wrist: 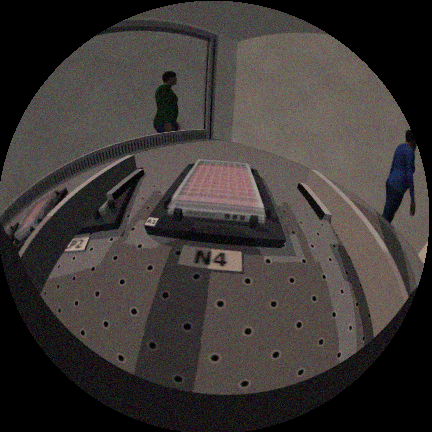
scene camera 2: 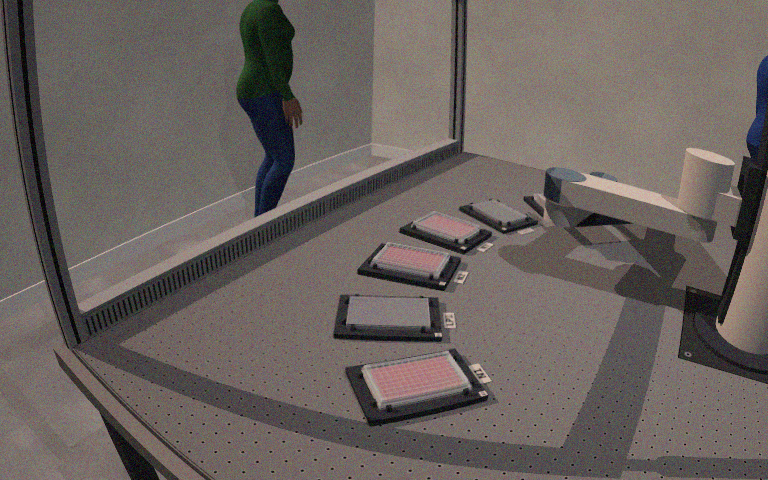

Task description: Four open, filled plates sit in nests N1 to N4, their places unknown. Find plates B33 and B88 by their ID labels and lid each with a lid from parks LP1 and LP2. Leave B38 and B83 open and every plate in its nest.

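Places are measured from the arm's base along level axes (x ahead, y left, z up), in millimetres.
Pixels of known places: gripper, fingertip midpoint: (wrist: 220,164); arm's base, origin of the base link: (scene camera 2: 743,340).
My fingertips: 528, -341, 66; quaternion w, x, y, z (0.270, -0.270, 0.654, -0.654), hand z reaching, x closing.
Observation:
For each thing: its top centre in the pictures, then the offset to it from my fingertips, as dx, dy, dz. "spot": a spot on its surface instead.
- N2, middle of its top: (scene camera 2: 411,255) +179, +462, -27
- N3, middle of its top: (scene camera 2: 447,223) (wrist: 33,209) +198, +283, -27
- N4 plate, middle of its top: (wrist: 220,174) +33, -32, -27
- grey lid, middle of its top: (scene camera 2: 388,310) +115, +635, -36
- slotted rail, surface spot: (scene camera 2: 271,223) spot: +475, +527, -14
Open plates with pink wells sit in black nests N1 (scene camera 2: 416,376), N2 (scene camera 2: 410,259) and N3 (scene camera 2: 447,226). The N4 plate (wrist: 217,187) sits in its nest, with small marks on its front side too blurred to read. A grey lid (scene camera 2: 388,312) lies on park LP1, another lid (scene camera 2: 499,212) on park LP2. No ID can be read, so I cannot tell which plates are B33, B88, B38 and B83. My gripper (wrist: 220,164) is open and empty, low at N4, one finger off each side of the plate. The arm mostly hides N4 in the scene view.
The arm (scene camera 2: 634,195) reaches from its column at the right over the far end of the perforated table. A slotted rail (scene camera 2: 271,223) runs along the table's left edge. The left finger partly covers LP2 in the wrist view. Two people stand beyond the table.

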